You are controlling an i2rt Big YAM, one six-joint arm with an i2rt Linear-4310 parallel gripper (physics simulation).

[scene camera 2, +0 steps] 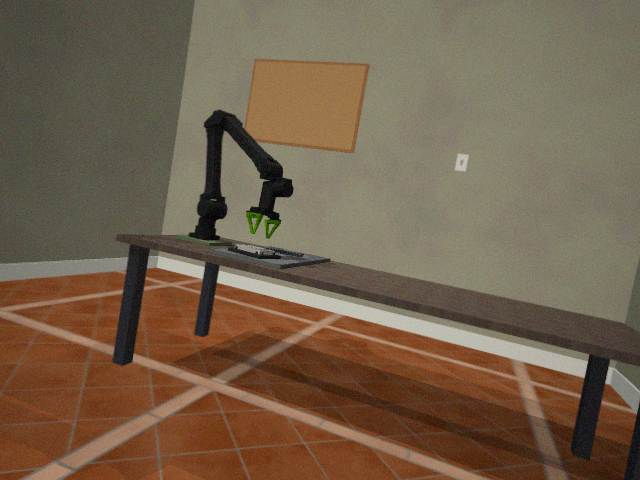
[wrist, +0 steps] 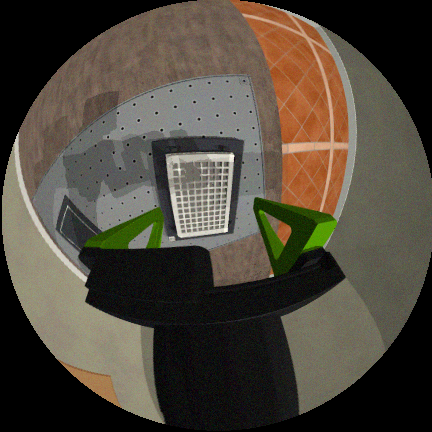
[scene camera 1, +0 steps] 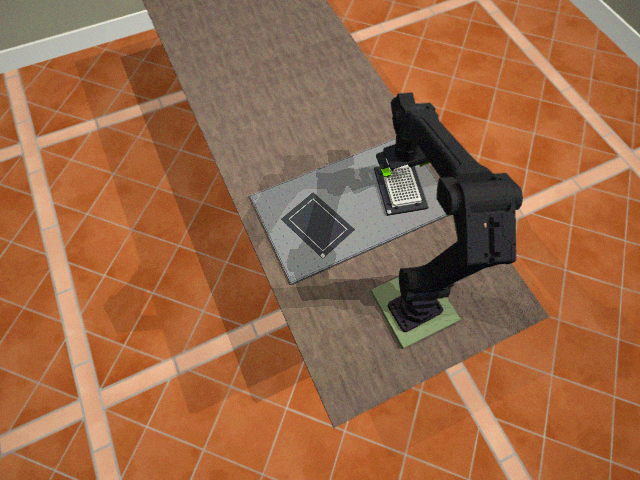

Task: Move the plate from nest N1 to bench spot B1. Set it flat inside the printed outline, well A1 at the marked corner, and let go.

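Places are measured from the arm's base along level axes (x ahead, y right, z down), in metres.
Pixels of known places: gripper, fingertip midpoint: (scene camera 2: pixel 260 236) (wrist: pixel 207 206) (scene camera 1: pixel 403 170); arm's base at its link origin: (scene camera 2: pixel 204 237) (scene camera 1: pixel 414 308).
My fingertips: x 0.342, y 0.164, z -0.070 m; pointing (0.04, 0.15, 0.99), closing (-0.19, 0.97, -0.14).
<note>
Ahead of a thing's pixels: the offset from my fingertips to its middle. "spot": to the spot under its first point. Level surfaces: height alone.
The white many-welled plate {dx -0.015, dy -0.004, dz +0.055 m} (scene camera 1: pixel 404 186) (scene camera 2: pixel 254 250) (wrist: pixel 200 195) sits in the dark nest N1 {dx -0.015, dy -0.004, dz +0.063 m} (scene camera 1: pixel 405 209) (wrist: pixel 197 145) on the grey board. The nest has a small white mark {dx -0.071, dy -0.078, dz +0.062 m} (scene camera 1: pixel 388 212) (wrist: pixel 171 238) at one corner. My gripper (scene camera 1: pixel 405 167) (scene camera 2: pixel 261 235) (wrist: pixel 207 206) is open, with green fingers pointing down. It hangs above the plate, with nothing between the fingers. Spot B1 is a dark pad {spot: dx -0.005, dy -0.277, dz +0.072 m} (scene camera 1: pixel 316 223) (scene camera 2: pixel 286 251) (wrist: pixel 77 222) with a thin white outline and a white corner mark {dx -0.101, dy -0.307, dz +0.072 m} (scene camera 1: pixel 323 255). Well A1 cannot be made out.
The grey perforated board (scene camera 1: pixel 279 248) (scene camera 2: pixel 312 259) (wrist: pixel 145 107) lies on the long brown table {dz +0.087 m} (scene camera 1: pixel 268 77) (scene camera 2: pixel 439 299). The arm's base stands on a green plate (scene camera 1: pixel 408 338) near the table's end. A corkboard (scene camera 2: pixel 307 105) hangs on the wall behind.
</note>
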